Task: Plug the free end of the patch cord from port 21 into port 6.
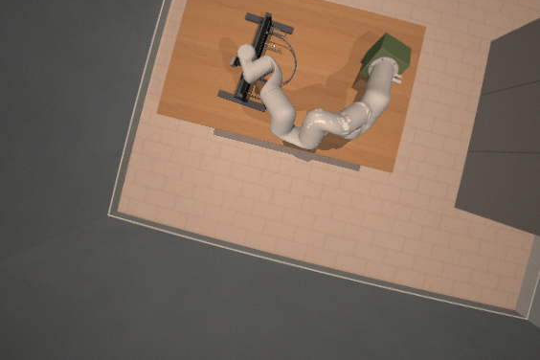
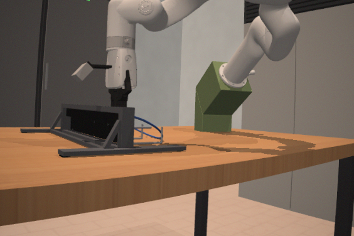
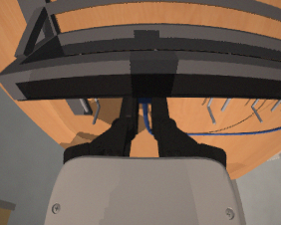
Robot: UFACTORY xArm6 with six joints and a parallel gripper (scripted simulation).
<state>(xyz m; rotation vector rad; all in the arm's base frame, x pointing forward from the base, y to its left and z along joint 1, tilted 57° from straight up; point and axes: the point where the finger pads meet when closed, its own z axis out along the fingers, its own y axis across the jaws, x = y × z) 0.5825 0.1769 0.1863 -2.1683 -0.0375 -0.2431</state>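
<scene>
The plug is 20 mm ahead of my hand and 20 mm below it.
</scene>
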